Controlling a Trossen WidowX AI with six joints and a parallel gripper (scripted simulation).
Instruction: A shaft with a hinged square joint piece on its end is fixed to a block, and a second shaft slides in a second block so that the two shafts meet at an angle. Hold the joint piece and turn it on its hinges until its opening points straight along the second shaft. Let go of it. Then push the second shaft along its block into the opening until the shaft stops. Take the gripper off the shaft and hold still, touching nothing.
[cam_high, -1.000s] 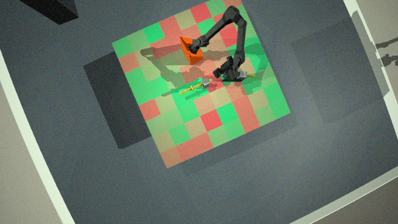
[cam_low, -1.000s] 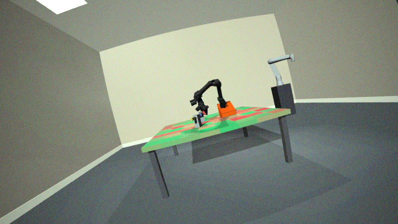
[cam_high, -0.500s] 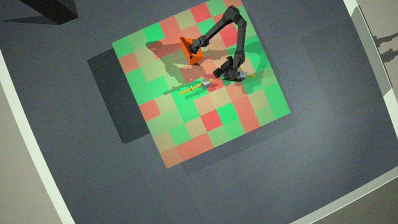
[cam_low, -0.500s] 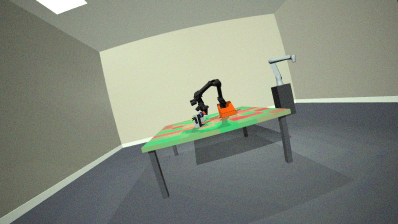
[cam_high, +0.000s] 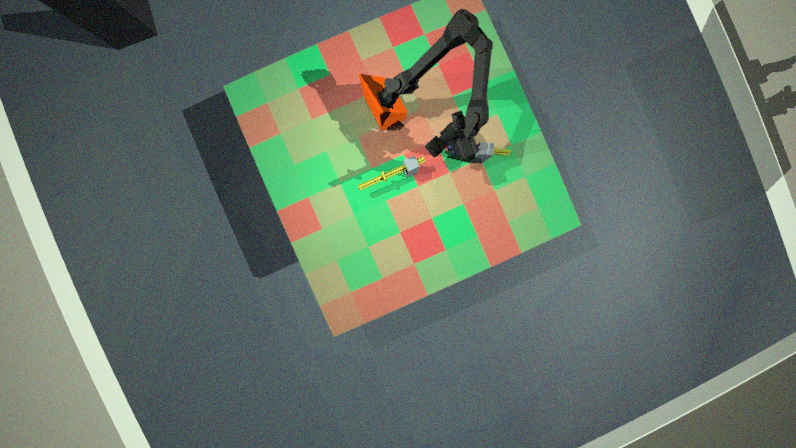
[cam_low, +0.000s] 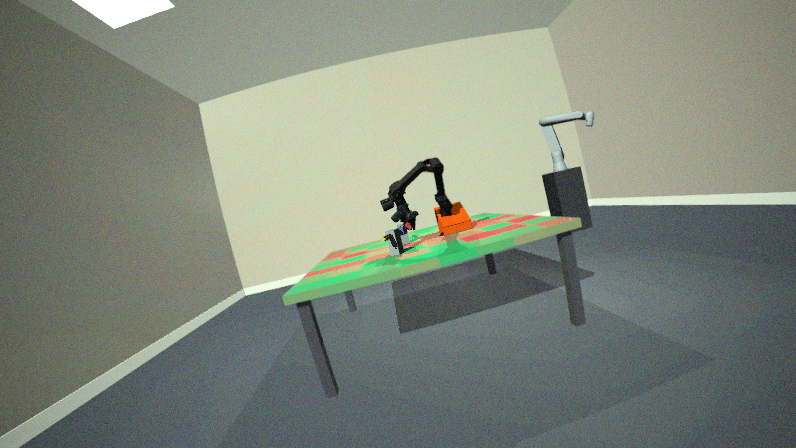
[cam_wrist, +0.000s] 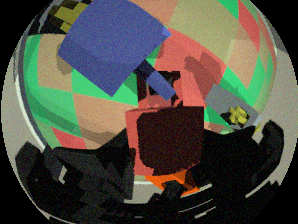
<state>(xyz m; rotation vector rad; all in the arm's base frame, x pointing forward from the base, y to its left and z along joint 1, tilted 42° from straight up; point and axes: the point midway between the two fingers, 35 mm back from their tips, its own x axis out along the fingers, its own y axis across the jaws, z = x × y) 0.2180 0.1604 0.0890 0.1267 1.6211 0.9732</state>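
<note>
Now: the red square joint piece 3 cm above my gripper tip, 2 cm ahead of it and 1 cm to the left of it.
</note>
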